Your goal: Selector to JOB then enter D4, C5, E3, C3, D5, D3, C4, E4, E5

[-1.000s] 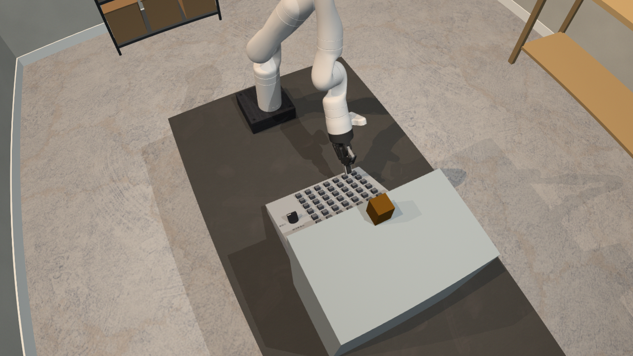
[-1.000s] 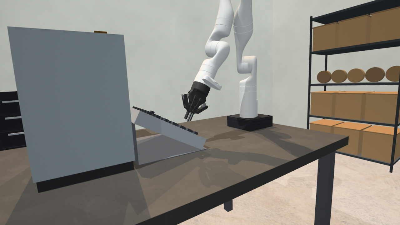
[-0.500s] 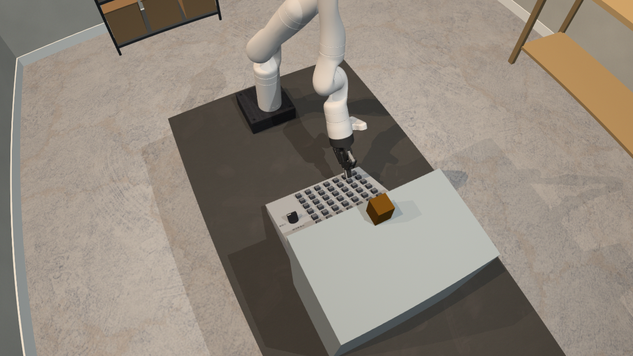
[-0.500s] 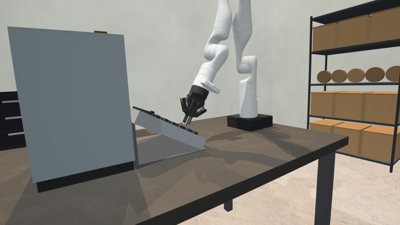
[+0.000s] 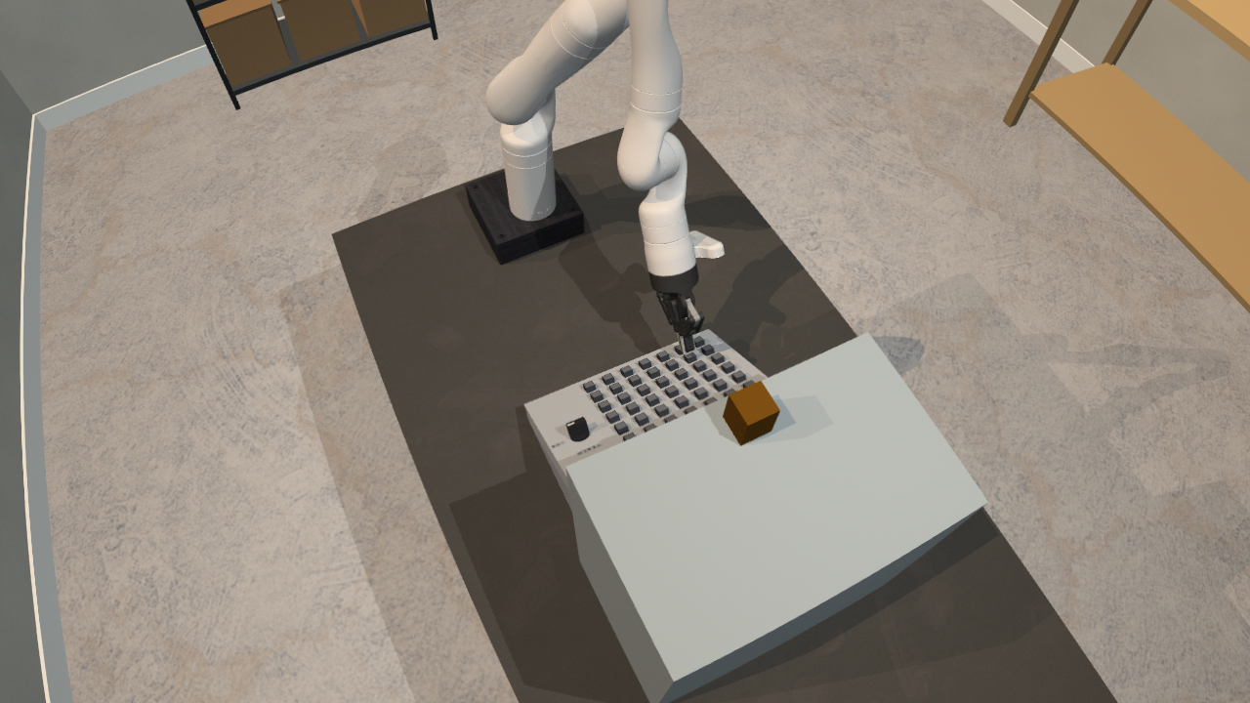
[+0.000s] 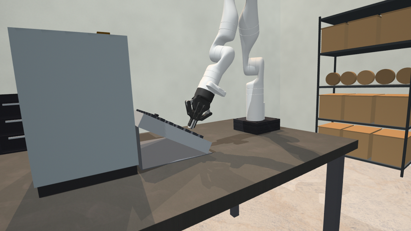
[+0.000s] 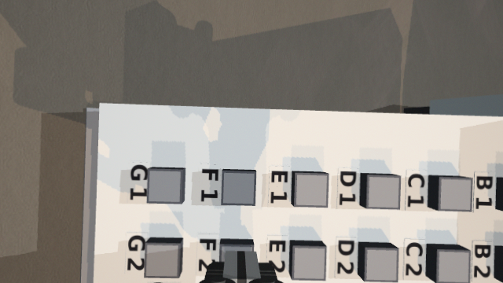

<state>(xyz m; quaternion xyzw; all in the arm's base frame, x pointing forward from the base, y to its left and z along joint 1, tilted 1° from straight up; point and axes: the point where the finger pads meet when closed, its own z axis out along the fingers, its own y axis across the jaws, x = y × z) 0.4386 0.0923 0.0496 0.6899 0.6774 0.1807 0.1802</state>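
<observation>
The key E2 lies 4 cm ahead of my hand and 1 cm below it. The rest, counted from my hand: key E1: 4 cm to the left, 4 cm ahead, 1 cm below; then key D1: 7 cm ahead, 4 cm to the left; then sloped keypad panel: 12 cm to the right, 10 cm ahead, 3 cm below.
</observation>
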